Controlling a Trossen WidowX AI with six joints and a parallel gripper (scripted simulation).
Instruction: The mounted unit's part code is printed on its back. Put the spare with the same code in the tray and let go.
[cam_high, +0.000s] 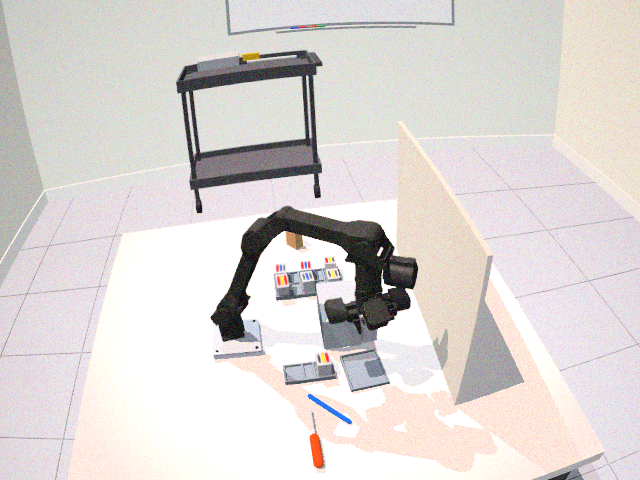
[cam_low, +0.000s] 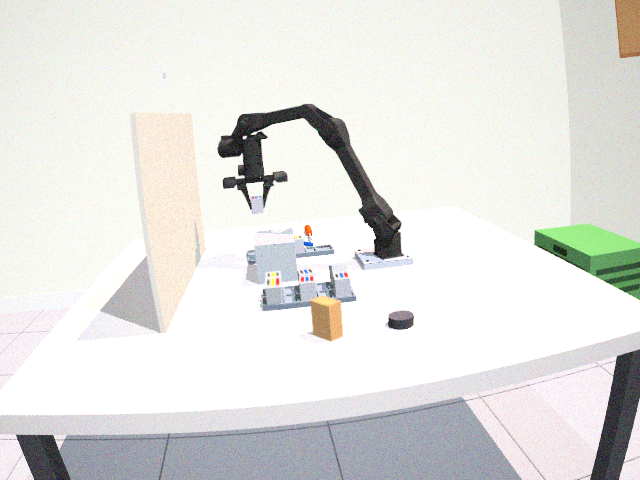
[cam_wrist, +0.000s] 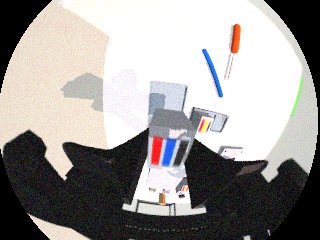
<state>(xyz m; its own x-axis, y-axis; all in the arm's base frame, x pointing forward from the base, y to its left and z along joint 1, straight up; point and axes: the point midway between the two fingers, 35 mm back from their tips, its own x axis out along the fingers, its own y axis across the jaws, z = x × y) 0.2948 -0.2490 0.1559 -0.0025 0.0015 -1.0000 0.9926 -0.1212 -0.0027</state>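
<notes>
My gripper tip is now 140 mm above the grey tray. From my gripper tip the other things lie so: blue stick (130 mm behind, 90 mm to the right, 140 mm below); grey box-like unit (190 mm to the left, 90 mm below); rack (140 mm behind, 50 mm to the left, 140 mm below).
</notes>
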